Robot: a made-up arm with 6 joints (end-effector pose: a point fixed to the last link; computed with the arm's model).
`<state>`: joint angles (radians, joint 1 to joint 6).
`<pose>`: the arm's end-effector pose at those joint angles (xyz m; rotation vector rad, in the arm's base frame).
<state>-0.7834 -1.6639 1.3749 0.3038 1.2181 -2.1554</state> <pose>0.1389 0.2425 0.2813 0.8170 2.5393 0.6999</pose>
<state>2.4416 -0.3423 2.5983 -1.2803 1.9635 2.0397</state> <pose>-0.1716 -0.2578 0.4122 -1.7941 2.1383 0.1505</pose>
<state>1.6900 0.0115 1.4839 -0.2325 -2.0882 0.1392</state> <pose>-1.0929 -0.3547 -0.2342 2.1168 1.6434 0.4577</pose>
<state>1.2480 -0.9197 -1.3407 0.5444 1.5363 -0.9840</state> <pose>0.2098 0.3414 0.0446 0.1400 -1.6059 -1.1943</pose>
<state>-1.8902 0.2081 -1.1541 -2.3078 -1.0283 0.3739</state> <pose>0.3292 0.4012 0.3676 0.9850 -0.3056 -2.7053</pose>
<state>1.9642 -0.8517 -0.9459 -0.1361 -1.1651 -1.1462</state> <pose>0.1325 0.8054 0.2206 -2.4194 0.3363 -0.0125</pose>
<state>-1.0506 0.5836 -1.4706 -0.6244 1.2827 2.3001</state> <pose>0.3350 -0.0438 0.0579 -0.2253 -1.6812 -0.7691</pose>
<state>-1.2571 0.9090 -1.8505 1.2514 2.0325 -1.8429</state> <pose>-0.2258 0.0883 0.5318 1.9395 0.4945 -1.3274</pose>
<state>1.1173 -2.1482 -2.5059 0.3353 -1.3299 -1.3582</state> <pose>-0.5697 -0.6078 0.3866 -0.3803 -0.3019 -0.6528</pose>
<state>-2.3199 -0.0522 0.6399 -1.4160 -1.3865 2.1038</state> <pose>-0.0026 -0.7542 -0.1457 -0.2696 1.6426 1.3490</pose>
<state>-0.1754 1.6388 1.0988 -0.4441 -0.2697 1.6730</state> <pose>0.0132 -1.0488 0.3764 -0.7275 0.5359 1.2666</pose>
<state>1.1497 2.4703 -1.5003 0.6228 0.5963 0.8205</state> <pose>-0.1855 0.6497 -0.0364 1.7528 -2.1845 -0.6345</pose>
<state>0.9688 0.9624 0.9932 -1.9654 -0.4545 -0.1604</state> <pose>-0.1755 0.3555 0.7053 -1.5783 1.1331 0.8342</pose>
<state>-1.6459 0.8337 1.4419 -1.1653 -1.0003 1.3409</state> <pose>-0.8503 -0.5001 -0.4710 0.5784 0.3983 0.3960</pose>
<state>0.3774 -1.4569 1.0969 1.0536 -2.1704 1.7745</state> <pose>0.4363 0.5211 -0.3823 -0.6516 1.3024 2.4102</pose>
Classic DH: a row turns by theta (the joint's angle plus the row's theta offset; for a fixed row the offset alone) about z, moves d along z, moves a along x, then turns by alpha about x. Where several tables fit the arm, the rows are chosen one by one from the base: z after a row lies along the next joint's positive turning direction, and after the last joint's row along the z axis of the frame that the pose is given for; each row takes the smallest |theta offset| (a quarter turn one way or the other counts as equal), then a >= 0, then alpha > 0; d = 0 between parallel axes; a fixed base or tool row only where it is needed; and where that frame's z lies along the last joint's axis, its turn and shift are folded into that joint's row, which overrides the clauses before.
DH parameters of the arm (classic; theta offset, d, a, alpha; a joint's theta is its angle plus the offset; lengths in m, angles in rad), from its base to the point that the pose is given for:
base (fixed): -1.5708 0.04 0 1.5708
joint 1: 0 0.08 0.03 -1.5708
joint 2: -1.5708 -0.02 0.06 -1.5708
joint 3: -1.3521 0 0.3688 0
joint 4: -0.2187 -0.15 0.27 1.5708
joint 5: 0 -0.15 0.07 1.5708
joint 6: -1.5708 -0.28 0.27 -1.5708
tool (fixed): 3.1416 -0.03 0 0

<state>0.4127 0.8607 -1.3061 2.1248 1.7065 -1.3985</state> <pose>-0.2835 0.3170 -0.0517 1.9297 -0.5811 -0.0572</pose>
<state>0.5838 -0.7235 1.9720 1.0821 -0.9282 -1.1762</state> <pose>-0.3189 -0.3874 -0.4620 0.7495 1.4459 -0.0278</pose>
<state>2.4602 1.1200 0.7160 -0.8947 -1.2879 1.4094</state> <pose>-0.6334 0.7573 -0.4533 2.1228 -0.1932 0.5143</pose>
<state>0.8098 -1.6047 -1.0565 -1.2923 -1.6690 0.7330</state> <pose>0.2957 -0.5275 0.7700 -0.1021 2.2797 0.0002</pose>
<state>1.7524 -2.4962 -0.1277 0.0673 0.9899 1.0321</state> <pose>0.0898 0.4772 -0.4564 0.0396 -1.4486 -0.4786</pose>
